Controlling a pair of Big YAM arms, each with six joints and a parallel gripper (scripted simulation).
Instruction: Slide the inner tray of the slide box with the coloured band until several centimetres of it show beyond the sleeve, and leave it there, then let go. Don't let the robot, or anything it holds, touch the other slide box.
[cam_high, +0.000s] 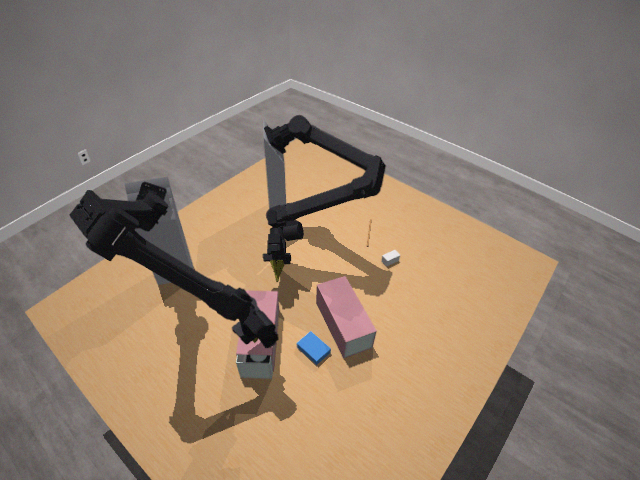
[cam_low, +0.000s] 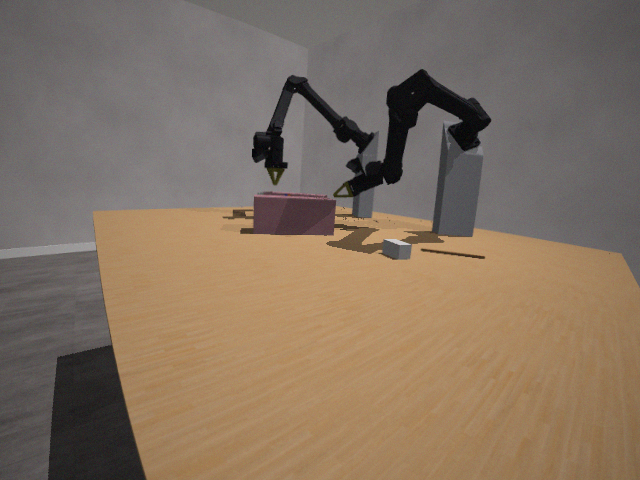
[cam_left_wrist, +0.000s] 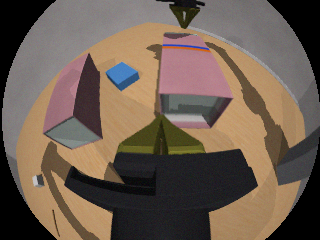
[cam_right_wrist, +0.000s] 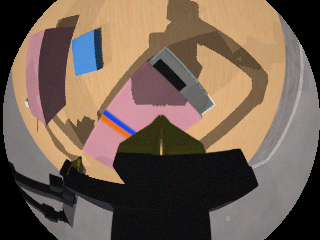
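Now: left hand 480 mm to the right of the white block, 170 mm short of it and 100 mm above it. Round my left hand: blue block 250 mm ahead, 110 mm below, 50 mm to the right.
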